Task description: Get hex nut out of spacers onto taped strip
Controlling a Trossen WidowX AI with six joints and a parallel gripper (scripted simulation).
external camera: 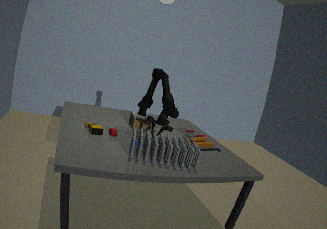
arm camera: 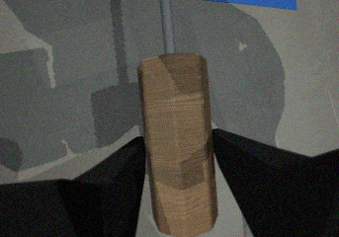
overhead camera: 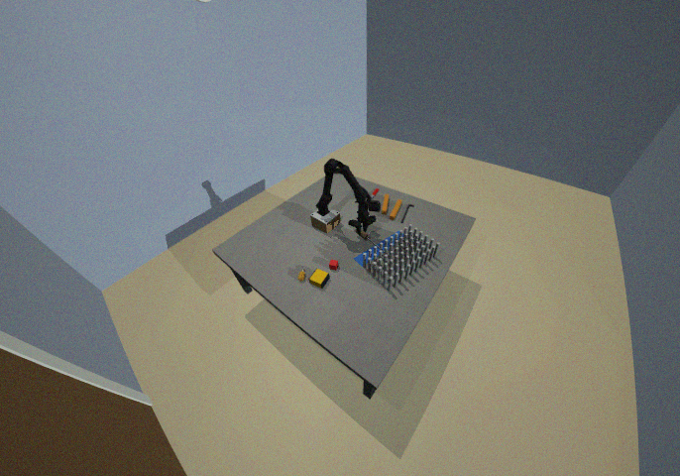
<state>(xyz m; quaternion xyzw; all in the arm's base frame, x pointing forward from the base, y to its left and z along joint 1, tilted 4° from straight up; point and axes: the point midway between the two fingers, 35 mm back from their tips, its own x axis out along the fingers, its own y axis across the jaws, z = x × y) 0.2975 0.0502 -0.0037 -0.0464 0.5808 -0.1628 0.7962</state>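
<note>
Now: the blue taped strip 15 cm ahead of my gripper tip, 4 cm below it and 1 cm to the left of it. Also, from my gripper tip: red cube: 29 cm to the right, 3 cm ahead, 2 cm below; yellow block: 41 cm to the right, 3 cm ahead, 2 cm below; metal-shafted tool: 10 cm ahead, 2 cm to the right.
</note>
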